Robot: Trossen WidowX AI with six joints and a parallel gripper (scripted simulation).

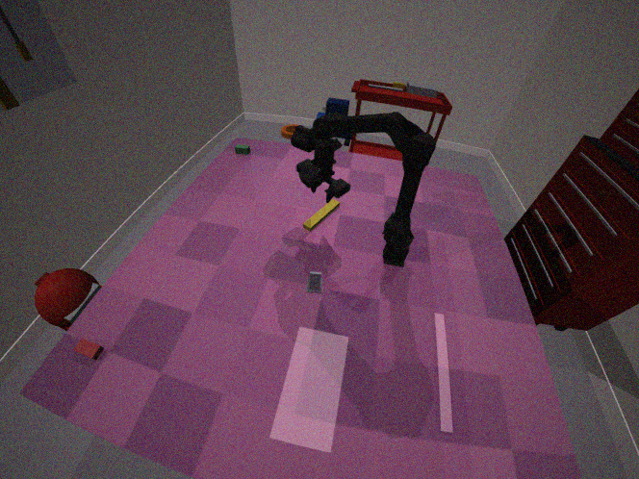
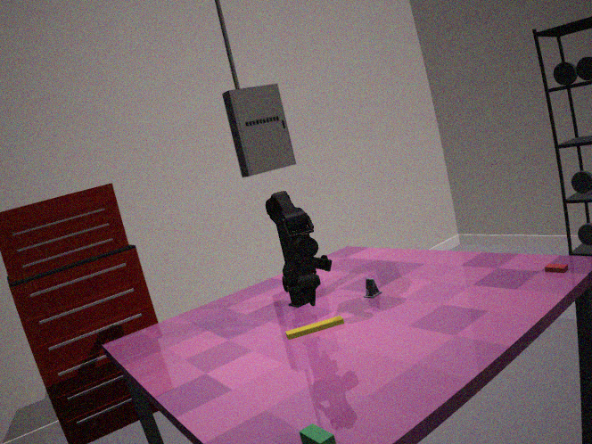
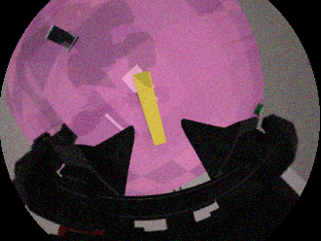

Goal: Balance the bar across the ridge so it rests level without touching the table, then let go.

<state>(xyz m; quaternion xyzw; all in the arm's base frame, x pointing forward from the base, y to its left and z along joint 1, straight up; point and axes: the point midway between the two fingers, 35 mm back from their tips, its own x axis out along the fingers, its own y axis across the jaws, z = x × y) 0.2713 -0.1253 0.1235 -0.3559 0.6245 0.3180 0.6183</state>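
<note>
Now: the yellow bar 8 cm below my gripper tip, 1 cm to the right of it and 1 cm behind it. The rest, counted from my gripper tip: red block: 63 cm to the left, 47 cm ahead, 8 cm below; then green block: 47 cm ahead, 37 cm to the right, 7 cm below.
</note>
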